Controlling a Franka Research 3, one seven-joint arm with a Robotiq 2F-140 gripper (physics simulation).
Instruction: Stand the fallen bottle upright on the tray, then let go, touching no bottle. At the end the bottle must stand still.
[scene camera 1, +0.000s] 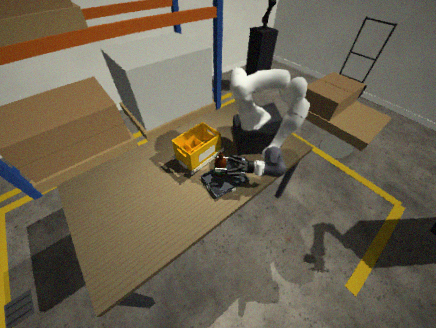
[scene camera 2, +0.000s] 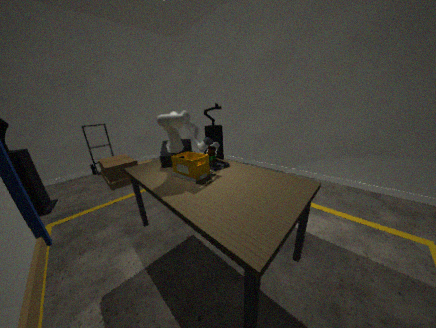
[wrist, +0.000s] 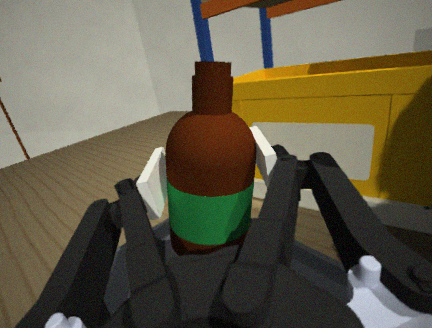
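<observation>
The brown bottle (scene camera 1: 220, 161) (scene camera 2: 212, 150) (wrist: 210, 150) with a green label stands about upright, neck up, between the fingers. My gripper (scene camera 1: 221, 166) (wrist: 209, 152) is shut on it; the two white fingertip pads press its sides at and above the label. The gripper reaches in almost level from the robot's side. The dark tray (scene camera 1: 218, 191) (wrist: 316, 264) lies under the bottle and gripper. The bottle's base is hidden behind the gripper in the wrist view, and I cannot tell whether it touches the tray.
A yellow crate (scene camera 1: 202, 153) (scene camera 2: 191, 166) (wrist: 310, 107) stands close beside the bottle, on the right in the wrist view. The wooden table (scene camera 1: 135, 220) (scene camera 2: 240, 200) extends beyond the tray and crate. The tray is near the table's long edge.
</observation>
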